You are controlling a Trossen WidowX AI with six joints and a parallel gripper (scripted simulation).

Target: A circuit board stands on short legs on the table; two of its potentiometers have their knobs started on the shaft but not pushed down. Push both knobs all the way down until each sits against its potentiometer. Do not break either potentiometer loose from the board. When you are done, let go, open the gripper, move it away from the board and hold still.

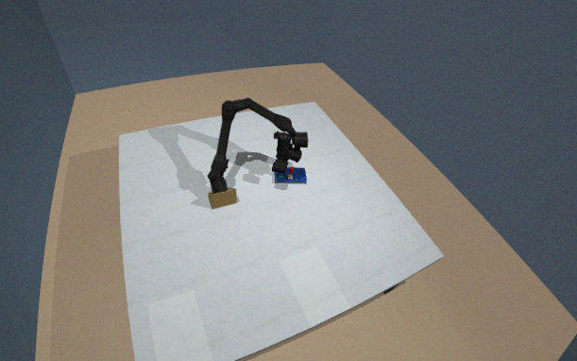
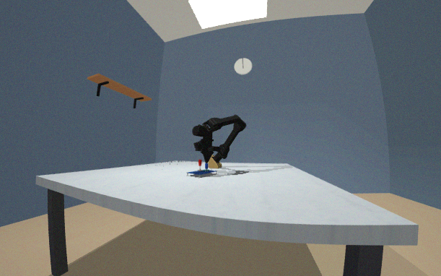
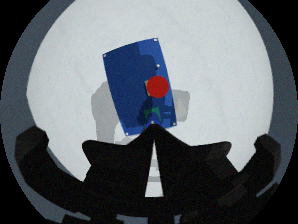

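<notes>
Right now the red knob is 4 cm ahead of my gripper tip and 2 cm to the right of it.
</notes>
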